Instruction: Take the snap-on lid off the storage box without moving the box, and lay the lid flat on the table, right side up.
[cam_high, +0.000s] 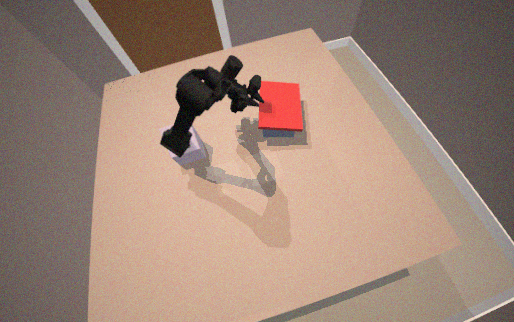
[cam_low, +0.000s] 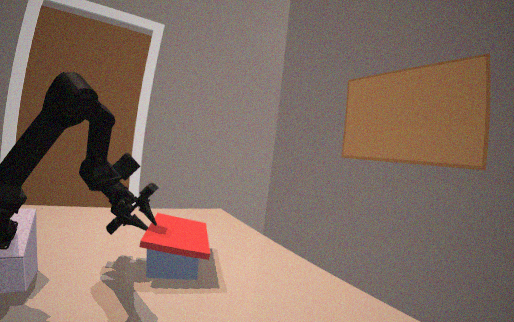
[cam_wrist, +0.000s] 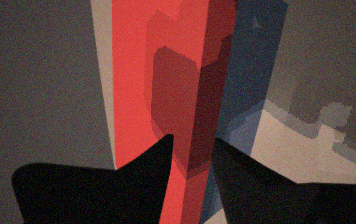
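My gripper tip is now 70 mm short of the red lid, 20 mm to the left of it and 10 mm above it. Also, from my gripper tip: box (70 mm ahead, 60 mm below, 20 mm to the right).
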